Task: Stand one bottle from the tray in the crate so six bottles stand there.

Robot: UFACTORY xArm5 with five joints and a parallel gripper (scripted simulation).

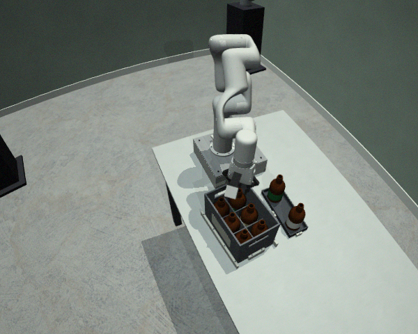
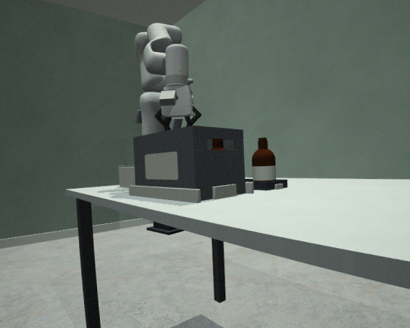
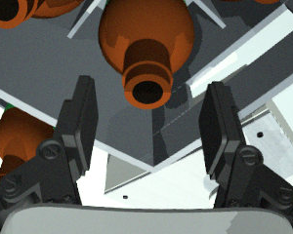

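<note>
My gripper is now 9 cm short of the dark grey crate, 5 cm to the left of it and 10 cm above it. Round my hand: dark tray: 12 cm ahead, 19 cm to the left, 17 cm below.
</note>
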